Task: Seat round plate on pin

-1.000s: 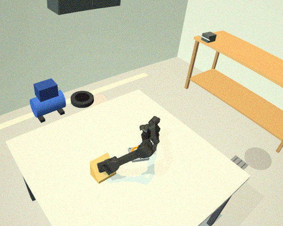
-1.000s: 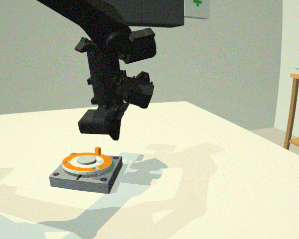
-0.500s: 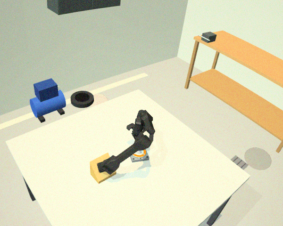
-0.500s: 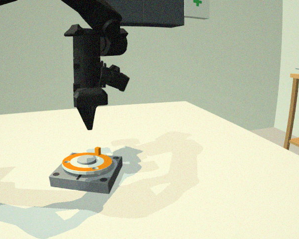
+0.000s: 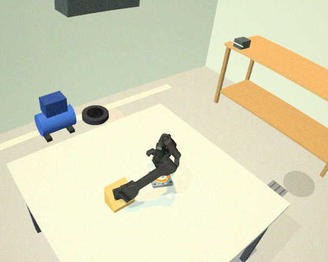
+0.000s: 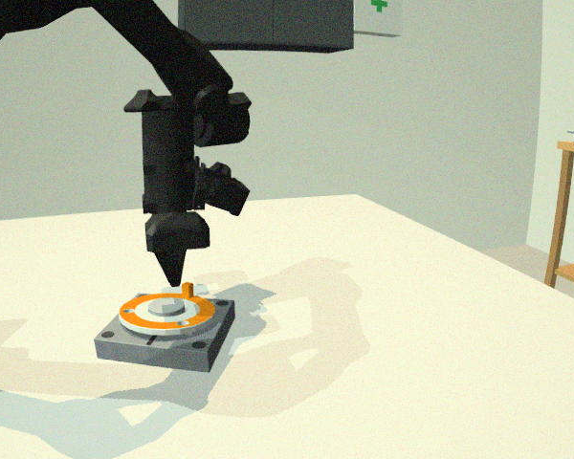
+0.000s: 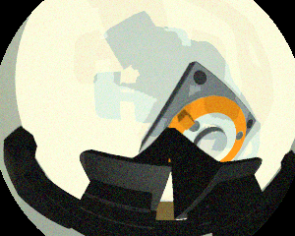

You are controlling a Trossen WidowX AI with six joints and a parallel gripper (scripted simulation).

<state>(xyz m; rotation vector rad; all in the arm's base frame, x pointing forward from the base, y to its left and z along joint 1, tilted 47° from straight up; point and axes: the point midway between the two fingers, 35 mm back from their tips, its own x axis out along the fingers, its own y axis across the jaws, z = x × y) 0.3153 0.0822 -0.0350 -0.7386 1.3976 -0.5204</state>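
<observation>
Now: the grey square base 50 mm to the right of my gripper tip, 20 mm below it and 10 mm behind it.
</observation>
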